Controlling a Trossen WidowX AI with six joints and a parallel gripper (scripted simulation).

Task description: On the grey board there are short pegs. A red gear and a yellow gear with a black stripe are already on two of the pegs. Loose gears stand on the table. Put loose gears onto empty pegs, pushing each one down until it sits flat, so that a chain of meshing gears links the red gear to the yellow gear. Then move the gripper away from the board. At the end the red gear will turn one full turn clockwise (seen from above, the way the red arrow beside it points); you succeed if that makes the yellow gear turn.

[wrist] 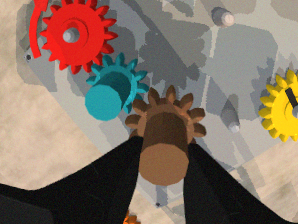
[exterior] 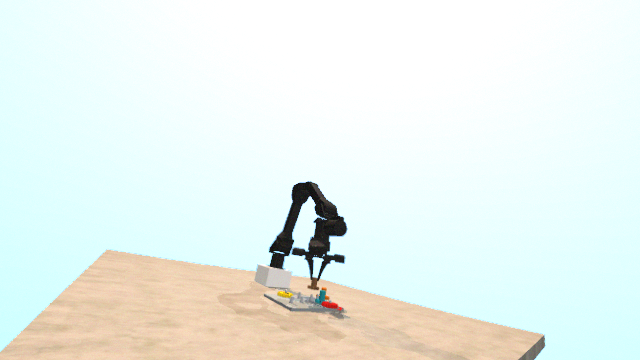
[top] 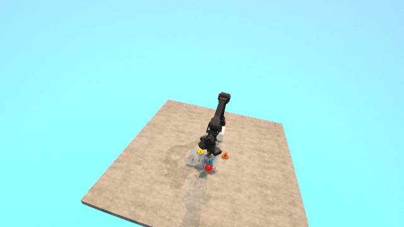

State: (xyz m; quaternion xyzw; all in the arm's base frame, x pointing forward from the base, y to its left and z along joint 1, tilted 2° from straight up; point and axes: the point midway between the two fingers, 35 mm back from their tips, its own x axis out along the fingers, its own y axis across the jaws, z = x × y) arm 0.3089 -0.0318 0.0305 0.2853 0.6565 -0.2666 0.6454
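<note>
Right now the teal gear is 30 mm ahead of my gripper tip, 20 mm to the left of it and 50 mm below it. Round my gripper tip: brown gear (10 mm below); then yellow gear (60 mm behind, 70 mm to the right, 60 mm below); then red gear (70 mm ahead, 20 mm to the left, 60 mm below).
</note>
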